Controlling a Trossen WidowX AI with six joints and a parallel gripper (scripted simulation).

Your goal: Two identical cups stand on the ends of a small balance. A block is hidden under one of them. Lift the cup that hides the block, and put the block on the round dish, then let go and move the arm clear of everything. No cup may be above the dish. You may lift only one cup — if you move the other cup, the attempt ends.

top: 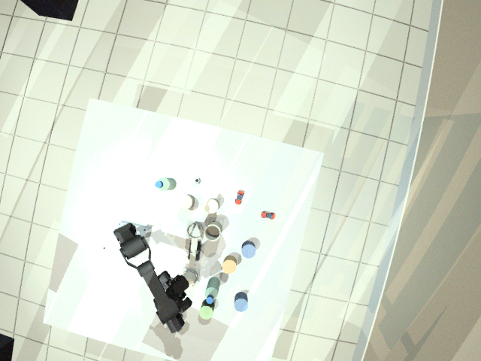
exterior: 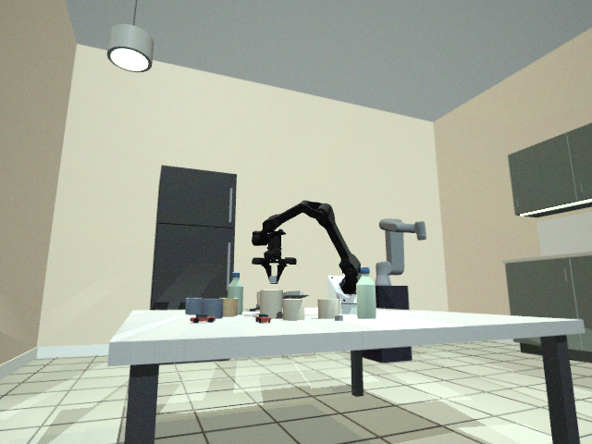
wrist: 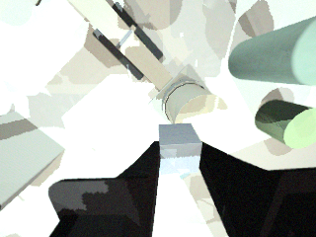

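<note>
The pale blue round dish lies 130 mm below my gripper tip, 110 mm to the right of it and 70 mm behind it. The rest, counted from my gripper tip: pale grey block: 10 mm above; cream cup: 70 mm below, 30 mm to the right, 30 mm ahead; small balance: 120 mm to the left, 110 mm below, 20 mm ahead.
</note>
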